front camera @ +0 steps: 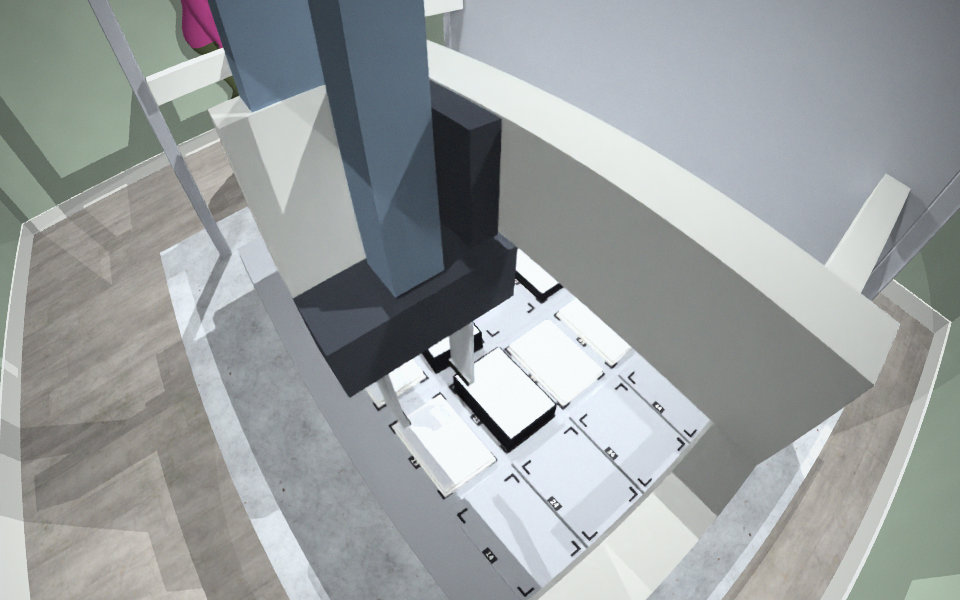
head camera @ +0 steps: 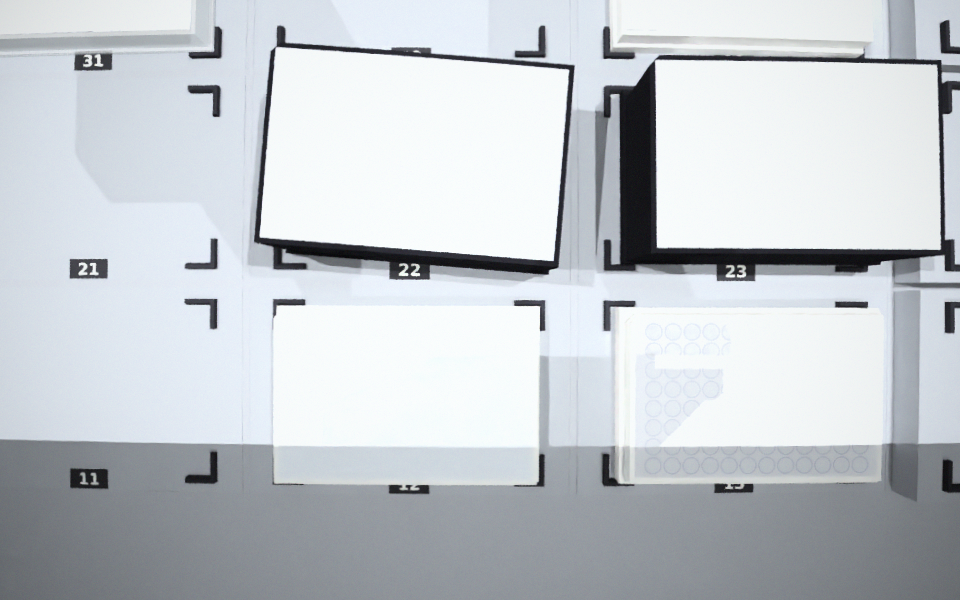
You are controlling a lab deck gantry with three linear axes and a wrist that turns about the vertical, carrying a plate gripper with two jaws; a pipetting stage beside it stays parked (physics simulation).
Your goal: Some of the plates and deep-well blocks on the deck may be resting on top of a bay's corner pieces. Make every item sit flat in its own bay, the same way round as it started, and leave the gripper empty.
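Frame: origin at the robot's base, x left, y back, z up, level; metres.
Seen in the pictures: gripper, fingertip midpoint: [front camera: 430, 393].
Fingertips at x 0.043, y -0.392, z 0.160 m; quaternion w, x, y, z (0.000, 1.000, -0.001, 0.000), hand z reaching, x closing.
A point is followed by its place in that frame.
My gripper [front camera: 433, 404] @(y -0.392, x 0.043, z 0.160 m) is open and empty, its two jaws apart above the front rows near bays 12, 13 and 23. It does not show in the head view. The black deep-well block [front camera: 442, 348] @(y -0.288, x 0.123, z 0.044 m) [head camera: 416, 154] @(y -0.237, x 0.148, z 0.044 m) at bay 22 is turned slightly clockwise, askew over its corner pieces. The black block [front camera: 509, 389] @(y -0.399, x 0.156, z 0.044 m) [head camera: 796, 155] @(y -0.394, x 0.150, z 0.043 m) at bay 23 is nearly square but looks offset to the right; its contact with the corners is hidden. The white plates [head camera: 406, 382] @(y -0.229, x 0.050, z 0.014 m) [head camera: 800, 396] @(y -0.415, x 0.044, z 0.016 m) at bays 12 and 13 lie square within their corners.
White plates [head camera: 92, 15] @(y -0.075, x 0.226, z 0.014 m) [head camera: 743, 19] @(y -0.389, x 0.224, z 0.014 m) show partly at bays 31 and 33. Behind them in the front view are a plate [front camera: 600, 332] @(y -0.404, x 0.346, z 0.014 m) at bay 43 and a dark block [front camera: 539, 274] @(y -0.252, x 0.352, z 0.014 m) at bay 42. The pale gantry beam [front camera: 637, 268] crosses above the deck.
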